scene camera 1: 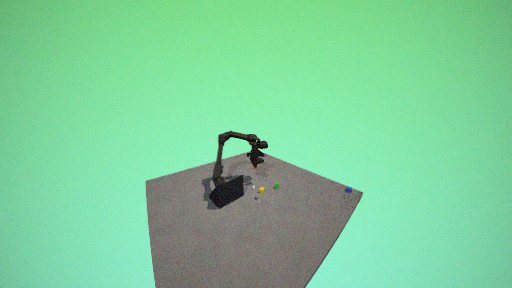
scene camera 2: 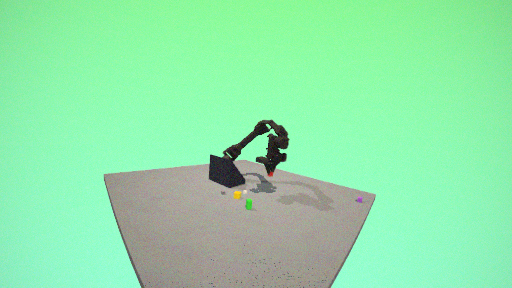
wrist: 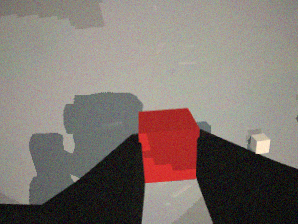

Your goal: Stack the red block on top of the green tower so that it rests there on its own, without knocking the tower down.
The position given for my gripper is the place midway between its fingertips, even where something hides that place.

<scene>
My gripper (wrist: 166,142) holds a red block (wrist: 168,136).
</scene>
